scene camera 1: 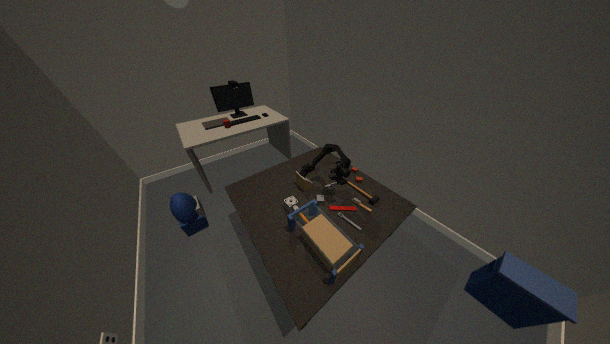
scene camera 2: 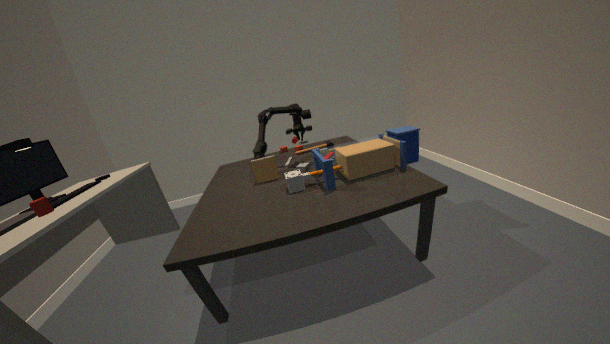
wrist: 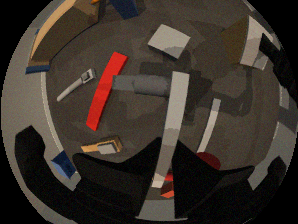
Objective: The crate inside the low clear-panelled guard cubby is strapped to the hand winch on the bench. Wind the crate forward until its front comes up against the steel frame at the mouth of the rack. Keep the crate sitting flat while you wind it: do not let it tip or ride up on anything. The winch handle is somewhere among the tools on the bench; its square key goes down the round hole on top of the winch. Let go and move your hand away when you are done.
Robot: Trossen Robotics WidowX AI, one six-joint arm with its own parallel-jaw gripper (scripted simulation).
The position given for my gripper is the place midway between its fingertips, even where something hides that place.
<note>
In view: my gripper [wrist: 166, 142], a winch handle [wrist: 175, 86], a red flat bar [wrist: 117, 62] and a guard cubby [scene camera 2: 348, 162].
The guard cubby shows as well in scene camera 1 [scene camera 1: 332, 247].
</note>
